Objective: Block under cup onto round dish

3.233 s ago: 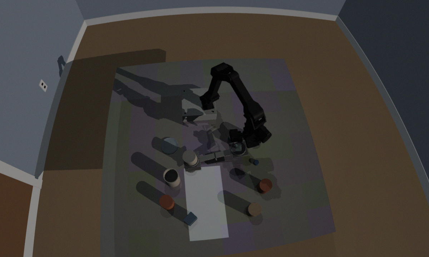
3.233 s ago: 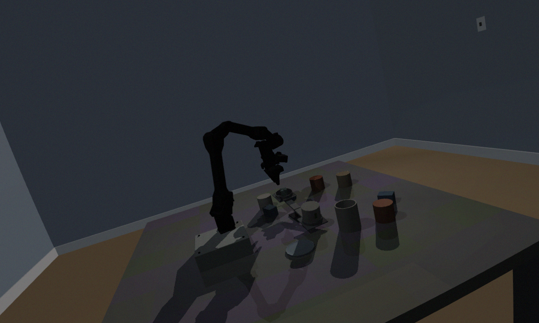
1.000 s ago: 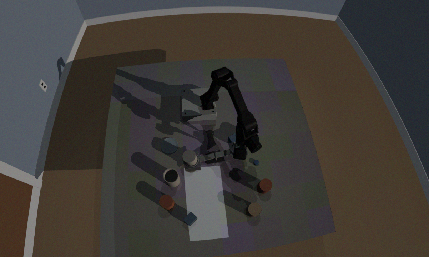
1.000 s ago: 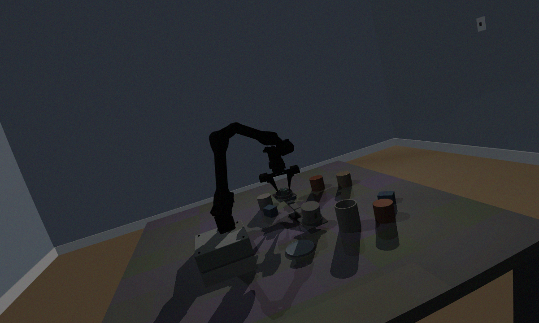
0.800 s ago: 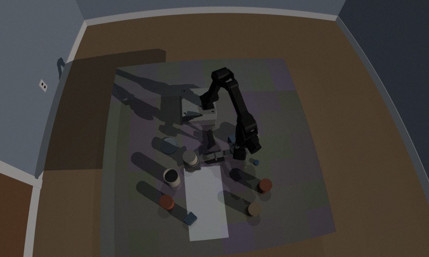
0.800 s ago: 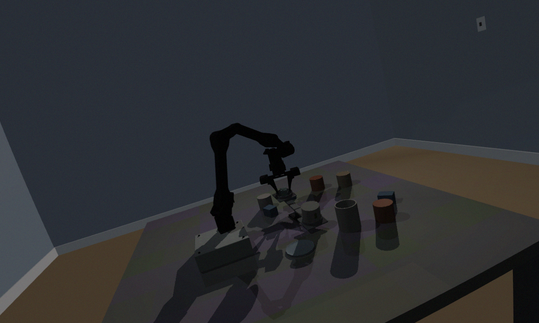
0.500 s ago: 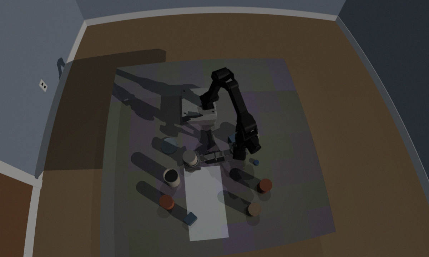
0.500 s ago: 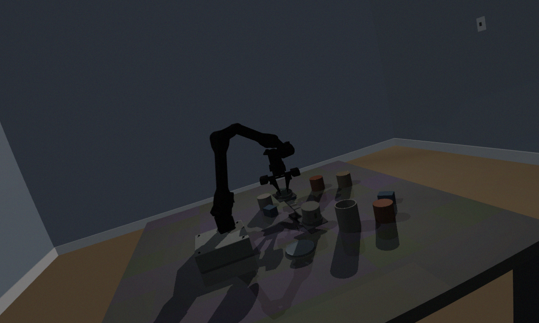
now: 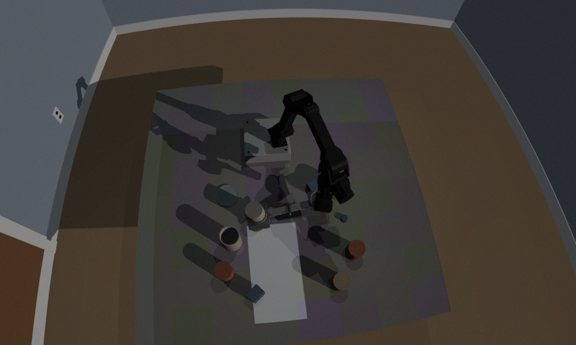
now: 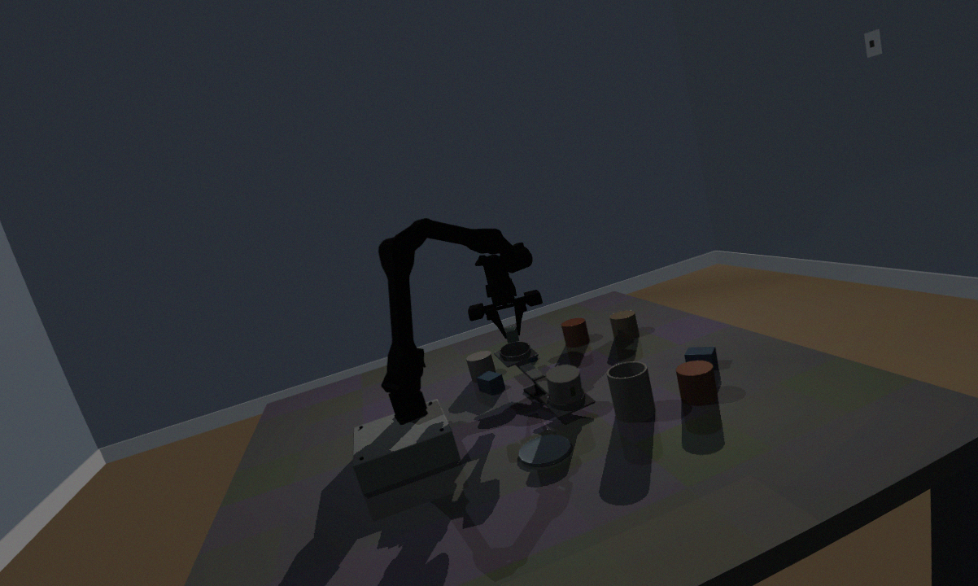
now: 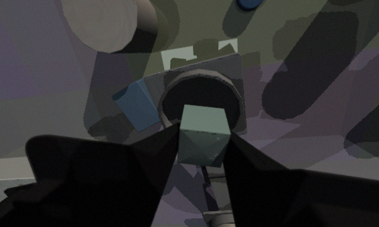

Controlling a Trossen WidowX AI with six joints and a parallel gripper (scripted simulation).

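The round blue-grey dish lies 36 cm to the right of my gripper tip, 14 cm behind it and 12 cm below it. The rest, counted from my gripper tip: small balance 12 cm to the right, 8 cm below, 1 cm behind; cup 13 cm to the left, 8 cm below, 6 cm behind; small blue piece 11 cm below, 9 cm to the left, 8 cm ahead.
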